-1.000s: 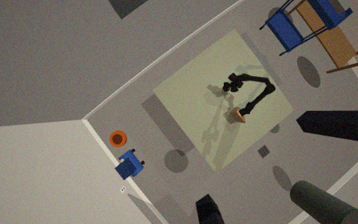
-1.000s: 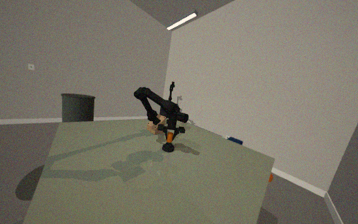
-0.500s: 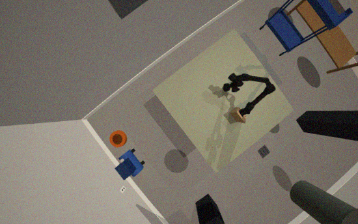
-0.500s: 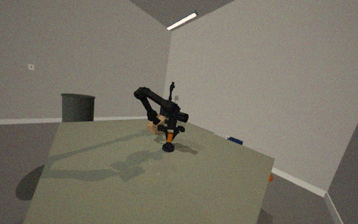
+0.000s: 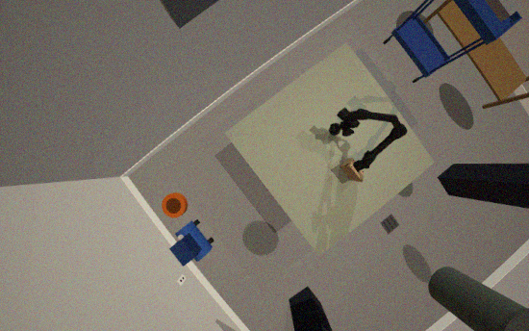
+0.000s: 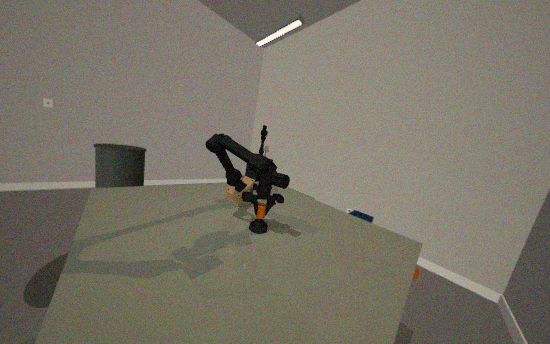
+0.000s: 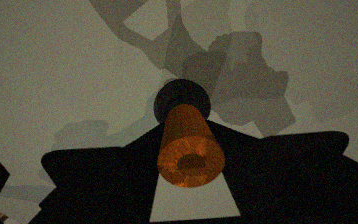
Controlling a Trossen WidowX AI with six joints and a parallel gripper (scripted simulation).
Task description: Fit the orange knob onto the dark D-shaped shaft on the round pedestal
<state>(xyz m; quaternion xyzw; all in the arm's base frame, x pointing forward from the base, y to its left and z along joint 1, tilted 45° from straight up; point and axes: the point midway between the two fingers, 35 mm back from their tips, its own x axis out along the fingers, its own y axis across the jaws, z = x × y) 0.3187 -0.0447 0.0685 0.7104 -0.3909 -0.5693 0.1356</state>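
Now: gripper tip 20 mm below the orange knob. From my gripper tip the other things lie so: dark round pedestal 40 mm below.
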